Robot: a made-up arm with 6 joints.
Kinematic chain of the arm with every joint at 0, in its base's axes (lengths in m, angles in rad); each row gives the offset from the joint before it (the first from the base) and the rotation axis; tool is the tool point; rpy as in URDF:
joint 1: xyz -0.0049 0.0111 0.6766 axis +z
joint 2: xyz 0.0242 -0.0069 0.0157 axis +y
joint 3: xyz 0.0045 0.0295 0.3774 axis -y
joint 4: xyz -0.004 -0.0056 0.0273 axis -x
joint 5: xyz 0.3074 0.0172 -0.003 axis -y
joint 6: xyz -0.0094 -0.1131 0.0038 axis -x
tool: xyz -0.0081 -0.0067 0.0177 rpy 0 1.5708 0
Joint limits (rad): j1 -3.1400..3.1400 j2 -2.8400..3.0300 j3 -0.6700..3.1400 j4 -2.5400..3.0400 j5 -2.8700..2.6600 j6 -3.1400..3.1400
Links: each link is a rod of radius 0.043 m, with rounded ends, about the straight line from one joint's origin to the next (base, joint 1, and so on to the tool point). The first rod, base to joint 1, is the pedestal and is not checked.
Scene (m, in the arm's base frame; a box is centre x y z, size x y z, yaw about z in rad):
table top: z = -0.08
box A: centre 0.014 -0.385 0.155 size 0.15 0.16 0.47 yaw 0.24
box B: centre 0.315 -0.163 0 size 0.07 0.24 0.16 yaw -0.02
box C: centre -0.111 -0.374 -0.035 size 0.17 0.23 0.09 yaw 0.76
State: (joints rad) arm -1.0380 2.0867 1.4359 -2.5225 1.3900 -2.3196
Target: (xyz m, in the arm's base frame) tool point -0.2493 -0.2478 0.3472
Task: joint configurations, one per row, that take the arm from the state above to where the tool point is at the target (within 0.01 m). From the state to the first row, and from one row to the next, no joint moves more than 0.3 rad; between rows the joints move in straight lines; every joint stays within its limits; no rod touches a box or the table.
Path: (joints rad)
1: -1.2854 1.9373 1.2999 -2.4563 1.2281 -2.3244
2: -1.5329 1.7879 1.1640 -2.3900 1.0662 -2.3293
3: -1.7803 1.6385 1.0280 -2.3238 0.9043 -2.3341
4: -2.0277 1.4891 0.8921 -2.2575 0.7424 -2.3390
5: -2.2751 1.3398 0.7561 -2.1913 0.5804 -2.3438
6: -2.3600 1.4403 0.5431 -2.0896 0.8313 -2.3072
7: -2.4449 1.5408 0.3300 -1.9879 1.0822 -2.2706
8: -2.5298 1.6413 0.1169 -1.8862 1.3331 -2.2340

